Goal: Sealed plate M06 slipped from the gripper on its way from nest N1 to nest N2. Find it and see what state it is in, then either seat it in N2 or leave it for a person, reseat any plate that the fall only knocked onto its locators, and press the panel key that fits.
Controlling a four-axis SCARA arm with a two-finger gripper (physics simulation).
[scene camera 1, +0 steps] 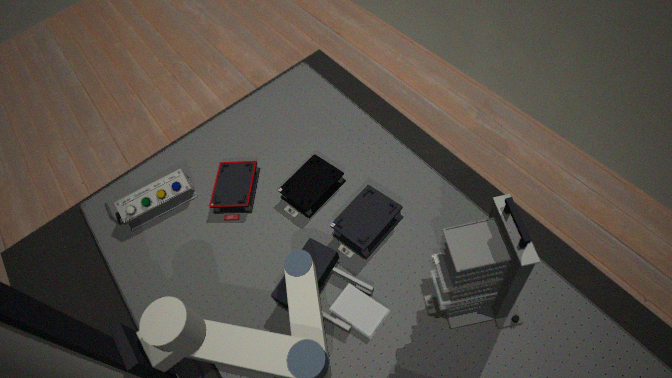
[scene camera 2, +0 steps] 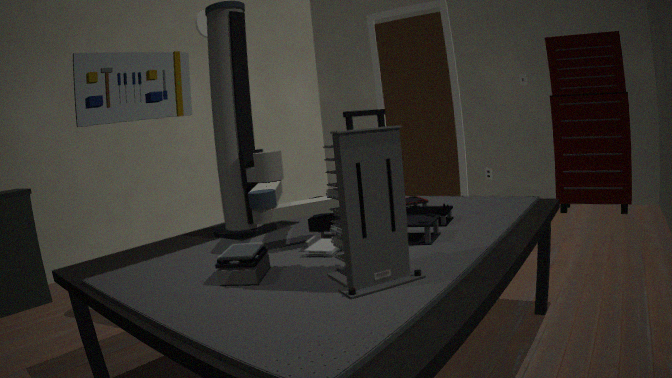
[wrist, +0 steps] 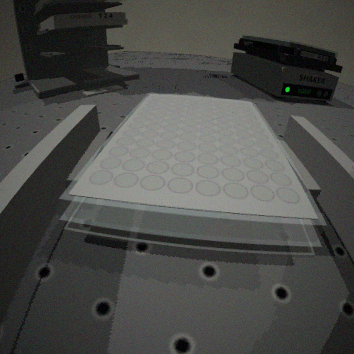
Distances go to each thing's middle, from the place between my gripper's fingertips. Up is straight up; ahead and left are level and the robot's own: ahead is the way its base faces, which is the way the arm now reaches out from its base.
Now: the shaker (scene camera 2: pixel 234 273) 26 cm to the right of my hand, 6 cm behind it and 1 cm above it.
